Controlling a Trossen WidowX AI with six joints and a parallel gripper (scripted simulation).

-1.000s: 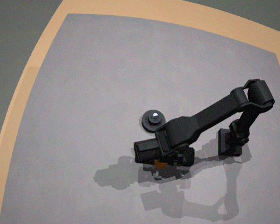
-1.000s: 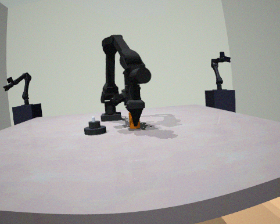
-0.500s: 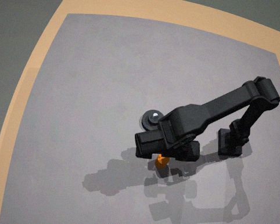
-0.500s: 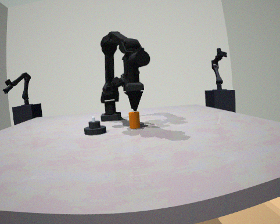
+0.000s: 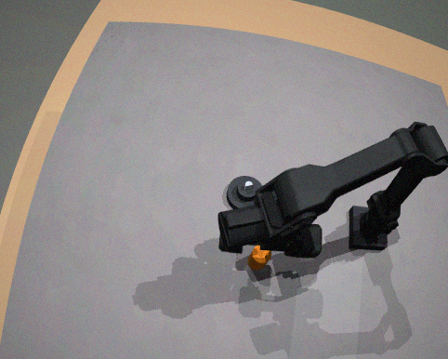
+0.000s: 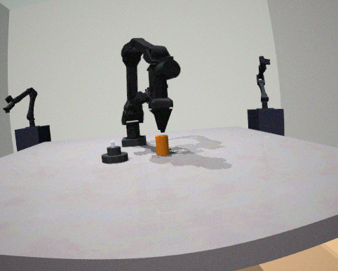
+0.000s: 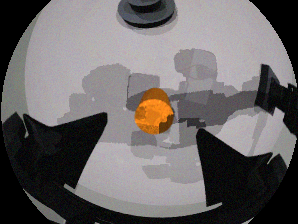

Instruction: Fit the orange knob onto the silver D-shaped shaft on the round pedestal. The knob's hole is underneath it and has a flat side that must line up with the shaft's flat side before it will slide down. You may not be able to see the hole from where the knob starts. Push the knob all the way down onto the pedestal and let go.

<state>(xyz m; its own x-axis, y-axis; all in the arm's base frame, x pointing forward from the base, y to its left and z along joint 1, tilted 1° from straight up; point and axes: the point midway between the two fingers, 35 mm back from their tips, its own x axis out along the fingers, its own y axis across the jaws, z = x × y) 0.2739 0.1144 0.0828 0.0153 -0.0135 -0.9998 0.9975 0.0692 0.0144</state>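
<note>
My gripper tip is 3 cm above the orange knob. The rest, counted from my gripper tip: dark round pedestal: 15 cm to the right, 5 cm ahead, 4 cm below.
</note>
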